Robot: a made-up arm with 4 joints.
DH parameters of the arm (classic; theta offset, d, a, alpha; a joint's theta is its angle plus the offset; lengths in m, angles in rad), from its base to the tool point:
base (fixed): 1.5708 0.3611 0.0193 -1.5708
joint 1: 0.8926 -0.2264 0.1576 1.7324
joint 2: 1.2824 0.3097 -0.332 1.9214
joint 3: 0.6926 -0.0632 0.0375 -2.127
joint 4: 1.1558 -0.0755 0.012 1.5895
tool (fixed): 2.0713 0.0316 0 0
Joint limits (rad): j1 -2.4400..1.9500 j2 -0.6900..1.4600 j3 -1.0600..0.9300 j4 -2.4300..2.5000
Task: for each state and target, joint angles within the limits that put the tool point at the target. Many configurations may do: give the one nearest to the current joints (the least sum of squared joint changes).
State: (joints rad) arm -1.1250 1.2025 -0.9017 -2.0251
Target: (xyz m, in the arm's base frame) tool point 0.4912 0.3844 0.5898
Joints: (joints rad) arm -0.9093 1.0841 -0.7411 -1.8787
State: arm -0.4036 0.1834 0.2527 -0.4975
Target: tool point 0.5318 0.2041 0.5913
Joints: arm -0.6105 0.0955 0.1957 -1.0635
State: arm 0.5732 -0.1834 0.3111 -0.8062
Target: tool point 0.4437 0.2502 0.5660
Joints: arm 0.0848 -0.6191 0.3804 -0.7802
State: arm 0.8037 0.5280 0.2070 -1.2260
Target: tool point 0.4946 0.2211 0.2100
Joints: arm 1.2407 -0.2465 -0.2102 -1.0608
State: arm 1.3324 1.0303 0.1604 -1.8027
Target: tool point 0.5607 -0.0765 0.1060
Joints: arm 1.9500 0.3531 -0.6073 -1.6555
